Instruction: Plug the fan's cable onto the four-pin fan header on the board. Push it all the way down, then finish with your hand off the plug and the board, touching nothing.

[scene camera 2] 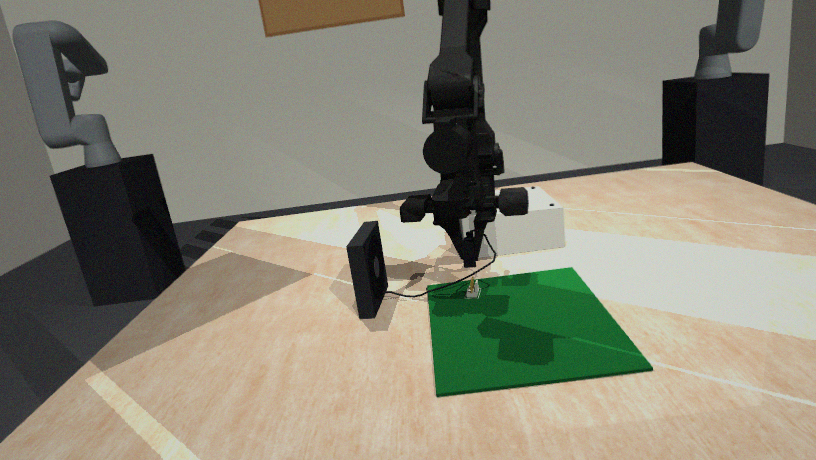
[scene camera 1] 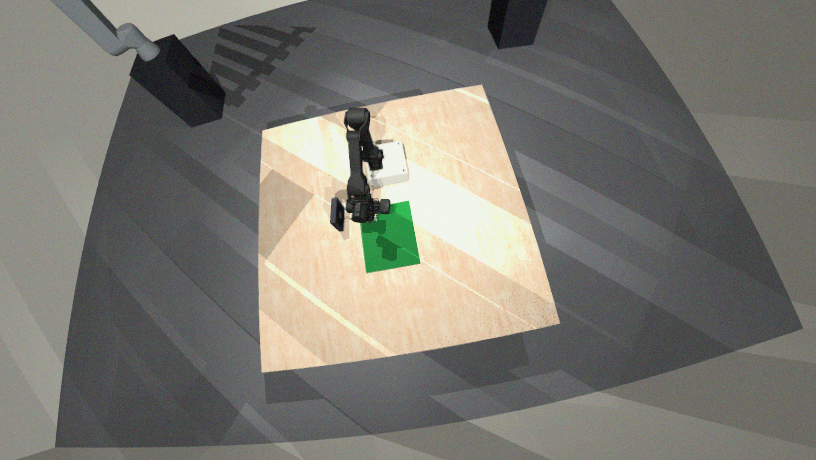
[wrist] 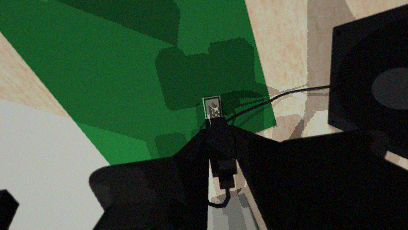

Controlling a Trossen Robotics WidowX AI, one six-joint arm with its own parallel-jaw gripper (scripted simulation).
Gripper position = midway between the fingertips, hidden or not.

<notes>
I see my gripper (scene camera 2: pixel 469 258), a black plug (wrist: pixel 220 141) and a black fan (scene camera 2: pixel 365 253).
My gripper shows as well in the wrist view (wrist: pixel 217 132).
</notes>
